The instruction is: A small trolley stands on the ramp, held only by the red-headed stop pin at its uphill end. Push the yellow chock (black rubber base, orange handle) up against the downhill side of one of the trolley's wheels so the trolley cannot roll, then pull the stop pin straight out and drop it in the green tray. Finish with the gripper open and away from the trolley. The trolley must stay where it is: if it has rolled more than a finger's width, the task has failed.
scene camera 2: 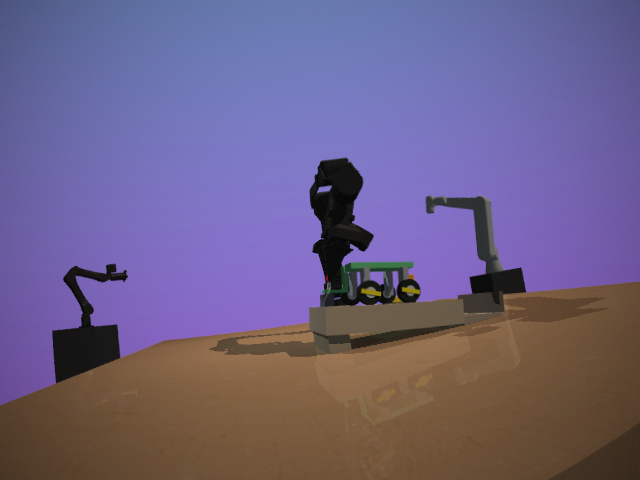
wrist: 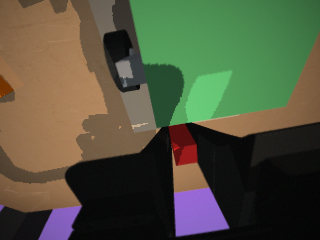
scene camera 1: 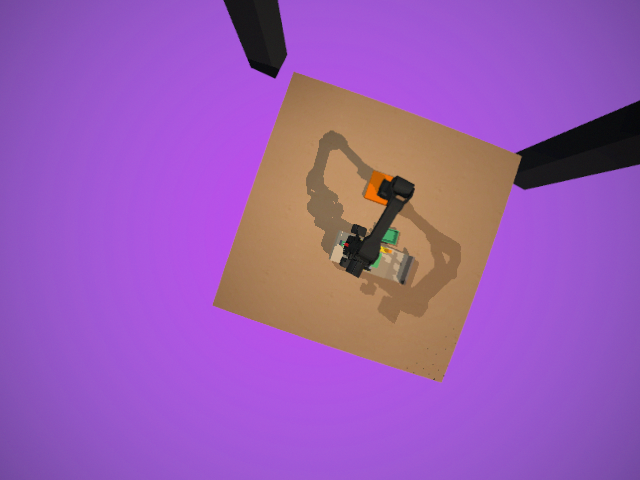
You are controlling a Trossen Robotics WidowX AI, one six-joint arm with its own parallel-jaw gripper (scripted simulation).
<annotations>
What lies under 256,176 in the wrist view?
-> My gripper.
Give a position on a dark end block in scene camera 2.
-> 489,302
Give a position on a trolley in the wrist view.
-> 197,67
</annotations>
